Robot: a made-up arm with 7 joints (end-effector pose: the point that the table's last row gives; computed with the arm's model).
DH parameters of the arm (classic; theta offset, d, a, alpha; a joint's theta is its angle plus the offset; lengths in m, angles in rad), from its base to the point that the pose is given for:
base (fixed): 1.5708 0.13 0 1.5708
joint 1: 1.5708 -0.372 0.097 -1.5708
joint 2: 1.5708 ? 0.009 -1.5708
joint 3: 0 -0.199 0.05 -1.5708
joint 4: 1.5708 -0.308 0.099 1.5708
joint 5: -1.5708 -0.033 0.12 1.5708
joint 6: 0 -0.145 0.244 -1.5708
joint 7: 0 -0.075 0.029 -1.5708
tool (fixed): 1.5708 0.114 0 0
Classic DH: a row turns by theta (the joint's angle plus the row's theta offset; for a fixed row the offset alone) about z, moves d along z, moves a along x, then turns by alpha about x.
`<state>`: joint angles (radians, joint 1 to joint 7).
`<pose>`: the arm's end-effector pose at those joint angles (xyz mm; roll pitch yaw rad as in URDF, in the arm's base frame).
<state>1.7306 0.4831 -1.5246 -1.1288 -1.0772 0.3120 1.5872</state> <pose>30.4 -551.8 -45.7 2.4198 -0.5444 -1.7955</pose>
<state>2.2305 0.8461 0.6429 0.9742 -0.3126 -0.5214 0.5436</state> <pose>-616.8 397.3 -530.0 2.4809 0.0906 -0.1360</pose>
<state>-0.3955 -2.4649 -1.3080 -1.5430 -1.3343 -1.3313 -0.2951</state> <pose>-438.8 -541.8 -357.1 2.2322 -0.4162 -0.9579</pose>
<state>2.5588 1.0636 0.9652 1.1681 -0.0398 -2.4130 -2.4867</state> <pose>-486.2 198.4 -111.9 -0.8838 0.2431 -2.0155</pose>
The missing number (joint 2, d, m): 0.085
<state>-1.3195 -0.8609 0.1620 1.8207 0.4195 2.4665 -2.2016</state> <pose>-30.0 208.2 505.6 -1.8417 -0.7238 0.0386</pose>
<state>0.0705 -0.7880 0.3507 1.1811 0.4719 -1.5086 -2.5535</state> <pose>-345.0 -487.0 112.7 -1.7366 0.0463 1.7825</pose>
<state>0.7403 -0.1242 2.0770 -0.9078 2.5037 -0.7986 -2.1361</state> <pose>-325.0 -490.1 608.9 -0.6892 -0.0270 -2.5545</pose>
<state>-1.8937 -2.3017 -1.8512 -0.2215 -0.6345 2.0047 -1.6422</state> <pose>-484.2 -321.8 614.2 0.3981 -0.1289 -3.0026</pose>
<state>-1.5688 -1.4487 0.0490 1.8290 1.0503 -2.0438 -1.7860</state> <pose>-496.7 177.1 386.6 -1.6491 0.4912 0.8843</pose>
